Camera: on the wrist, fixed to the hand. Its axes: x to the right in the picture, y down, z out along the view.
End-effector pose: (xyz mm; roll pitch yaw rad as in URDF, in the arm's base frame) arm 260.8 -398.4 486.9 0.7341 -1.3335 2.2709
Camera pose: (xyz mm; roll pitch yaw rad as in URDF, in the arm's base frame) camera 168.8 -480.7 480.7 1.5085 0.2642 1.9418
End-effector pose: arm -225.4 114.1 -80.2 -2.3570 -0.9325 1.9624
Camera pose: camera -112.6 163.5 -90.7 1.7730 -0.5739 -1.4986
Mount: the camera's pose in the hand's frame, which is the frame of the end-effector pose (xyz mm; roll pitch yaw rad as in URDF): -6.9 93.0 -81.1 -0.0085 0.5187 -1.6158
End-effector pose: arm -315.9 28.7 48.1 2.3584 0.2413 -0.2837
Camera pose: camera -296.5 14.0 169.3 -2.8684 0.2464 1.3907
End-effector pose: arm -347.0 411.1 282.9 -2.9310 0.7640 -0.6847
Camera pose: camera -387.0 304.5 330.9 -2.2319 -0.5329 0.3598
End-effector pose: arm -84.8 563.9 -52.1 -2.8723 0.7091 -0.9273
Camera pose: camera -156.0 473.5 -7.1 -2.2613 -0.5984 0.0936
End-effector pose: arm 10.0 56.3 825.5 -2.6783 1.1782 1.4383
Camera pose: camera 131.8 66.3 843.7 -1.7860 -0.3620 2.0731
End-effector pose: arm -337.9 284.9 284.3 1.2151 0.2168 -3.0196
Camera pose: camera -330.6 176.6 343.3 -2.1185 1.2678 -0.4542
